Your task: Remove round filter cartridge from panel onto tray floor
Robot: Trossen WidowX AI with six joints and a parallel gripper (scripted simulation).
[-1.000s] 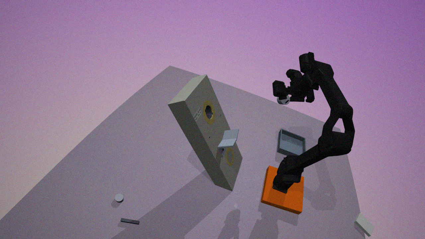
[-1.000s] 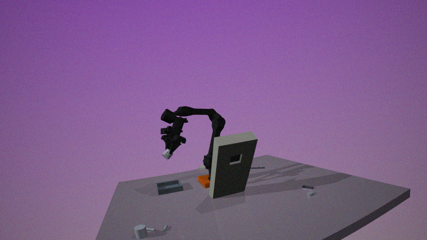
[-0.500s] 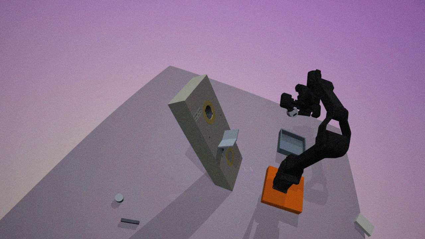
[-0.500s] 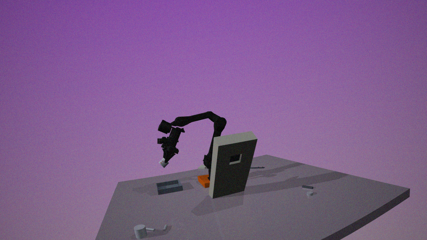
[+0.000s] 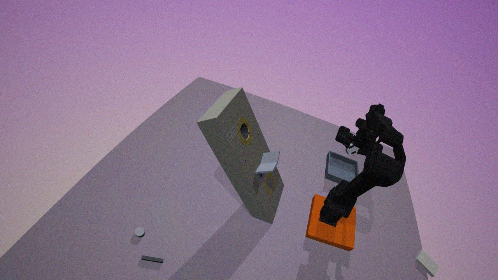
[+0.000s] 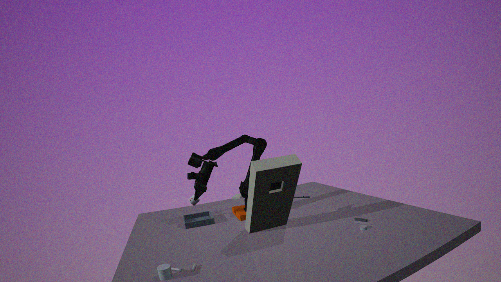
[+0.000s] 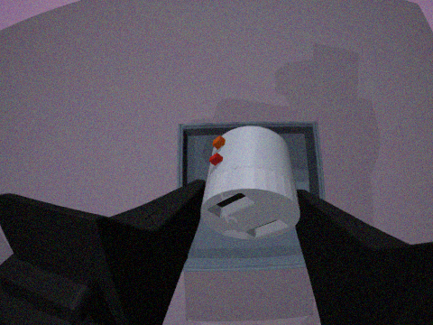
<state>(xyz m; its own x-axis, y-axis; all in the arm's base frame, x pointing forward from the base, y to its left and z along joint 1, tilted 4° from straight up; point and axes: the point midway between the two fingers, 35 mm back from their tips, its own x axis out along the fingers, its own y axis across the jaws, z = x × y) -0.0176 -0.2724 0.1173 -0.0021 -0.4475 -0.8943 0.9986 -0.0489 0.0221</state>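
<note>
The grey tray lies 12 cm below my gripper tip and 1 cm behind it. The rest, counted from my gripper tip: grey round filter cartridge right at my gripper tip; then service panel 34 cm ahead, 31 cm to the left, 4 cm above; then shelf 30 cm to the left, 29 cm ahead, 2 cm above.
</note>
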